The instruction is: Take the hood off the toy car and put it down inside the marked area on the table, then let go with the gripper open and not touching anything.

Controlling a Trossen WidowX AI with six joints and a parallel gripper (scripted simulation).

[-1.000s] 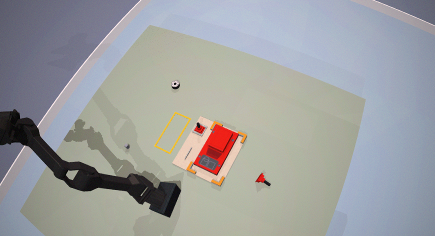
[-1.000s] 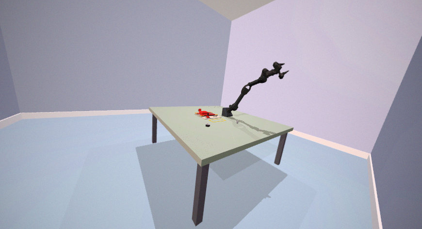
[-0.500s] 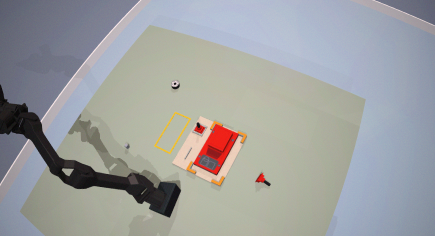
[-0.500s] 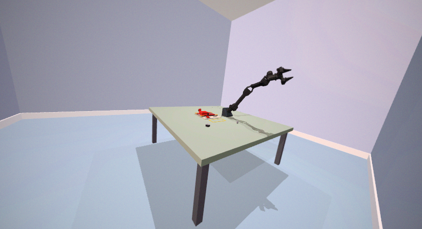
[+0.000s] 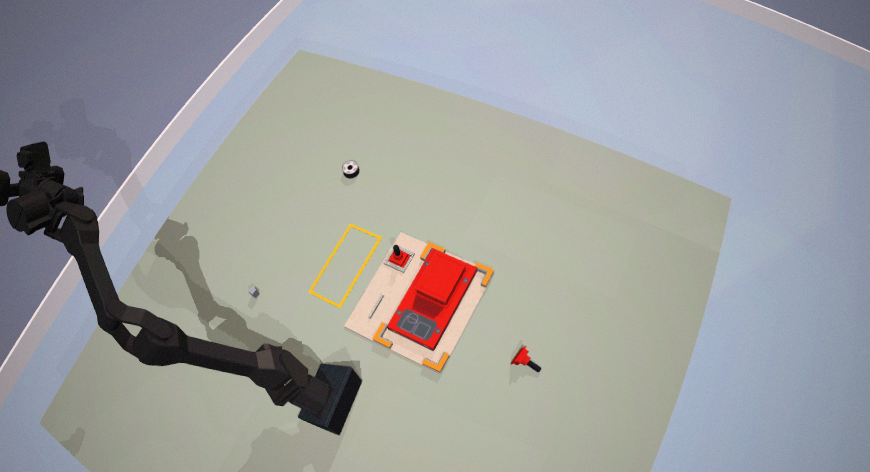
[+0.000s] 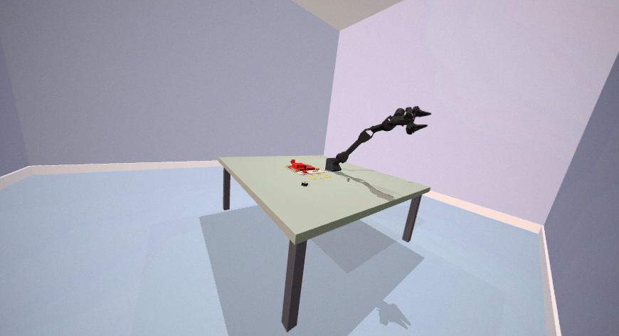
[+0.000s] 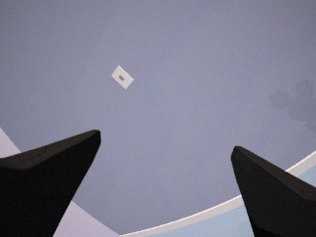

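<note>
My gripper tip is now 330 mm short of the red hood, 770 mm to the left of it and 440 mm above it. Also, from my gripper tip: small wheel 520 mm ahead, 440 mm to the right, 470 mm below.
</note>
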